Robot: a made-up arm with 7 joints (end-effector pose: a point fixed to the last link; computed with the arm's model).
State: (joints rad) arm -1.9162 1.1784 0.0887 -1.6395 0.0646 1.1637 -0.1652
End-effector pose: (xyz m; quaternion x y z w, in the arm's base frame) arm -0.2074 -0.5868 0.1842 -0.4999 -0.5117 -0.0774 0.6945
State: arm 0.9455 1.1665 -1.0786 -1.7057 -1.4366 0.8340 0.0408
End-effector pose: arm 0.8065 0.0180 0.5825 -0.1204 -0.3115 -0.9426 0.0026
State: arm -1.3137 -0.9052 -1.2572 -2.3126 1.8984 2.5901 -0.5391
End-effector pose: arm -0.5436 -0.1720 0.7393 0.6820 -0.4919 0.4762 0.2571
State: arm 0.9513 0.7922 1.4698 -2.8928 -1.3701 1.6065 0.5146
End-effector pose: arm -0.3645 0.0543 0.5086 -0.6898 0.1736 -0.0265 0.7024
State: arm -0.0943 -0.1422 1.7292 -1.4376 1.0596 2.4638 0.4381
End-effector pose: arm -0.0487 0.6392 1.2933 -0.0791 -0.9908 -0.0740 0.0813
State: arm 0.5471 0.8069 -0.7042 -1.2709 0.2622 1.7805 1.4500
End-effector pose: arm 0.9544 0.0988 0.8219 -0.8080 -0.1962 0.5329 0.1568
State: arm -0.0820 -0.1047 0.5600 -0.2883 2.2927 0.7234 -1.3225
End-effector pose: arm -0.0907 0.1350 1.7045 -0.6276 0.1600 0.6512 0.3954
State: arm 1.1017 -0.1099 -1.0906 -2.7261 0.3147 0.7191 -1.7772
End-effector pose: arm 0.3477 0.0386 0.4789 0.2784 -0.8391 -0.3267 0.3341
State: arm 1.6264 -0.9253 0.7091 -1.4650 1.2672 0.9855 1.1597
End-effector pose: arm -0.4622 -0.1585 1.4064 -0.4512 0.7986 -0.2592 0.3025
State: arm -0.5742 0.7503 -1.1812 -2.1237 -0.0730 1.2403 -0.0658
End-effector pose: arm -0.1573 -0.6542 0.5963 -0.4190 -0.2302 0.3729 0.7953
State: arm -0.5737 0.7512 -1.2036 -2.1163 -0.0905 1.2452 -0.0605
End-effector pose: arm -0.1661 -0.6573 0.6089 -0.4195 -0.2180 0.3802 0.7950
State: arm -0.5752 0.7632 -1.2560 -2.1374 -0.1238 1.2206 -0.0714
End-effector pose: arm -0.2006 -0.6407 0.6209 -0.4053 -0.1990 0.3648 0.8143
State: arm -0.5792 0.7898 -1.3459 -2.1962 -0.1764 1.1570 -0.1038
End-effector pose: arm -0.2626 -0.5937 0.6346 -0.3741 -0.1719 0.3148 0.8552
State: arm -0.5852 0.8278 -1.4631 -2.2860 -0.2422 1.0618 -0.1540
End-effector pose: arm -0.3332 -0.5150 0.6540 -0.3348 -0.1399 0.2280 0.9035
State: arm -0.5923 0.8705 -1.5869 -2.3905 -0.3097 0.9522 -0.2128
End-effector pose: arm -0.3886 -0.4172 0.6777 -0.2995 -0.1083 0.1163 0.9408
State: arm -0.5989 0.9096 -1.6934 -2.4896 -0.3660 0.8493 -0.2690
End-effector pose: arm -0.4167 -0.3237 0.6983 -0.2757 -0.0833 0.0049 0.9576
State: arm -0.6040 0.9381 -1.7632 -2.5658 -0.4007 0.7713 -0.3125
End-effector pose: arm -0.4234 -0.2551 0.7091 -0.2632 -0.0688 -0.0815 0.9588
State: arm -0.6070 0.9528 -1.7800 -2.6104 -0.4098 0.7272 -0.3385
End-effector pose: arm -0.4200 -0.2217 0.7062 -0.2548 -0.0676 -0.1287 0.9560
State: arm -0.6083 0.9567 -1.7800 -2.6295 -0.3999 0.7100 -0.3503
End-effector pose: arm -0.4169 -0.2090 0.7013 -0.2559 -0.0700 -0.1493 0.9525
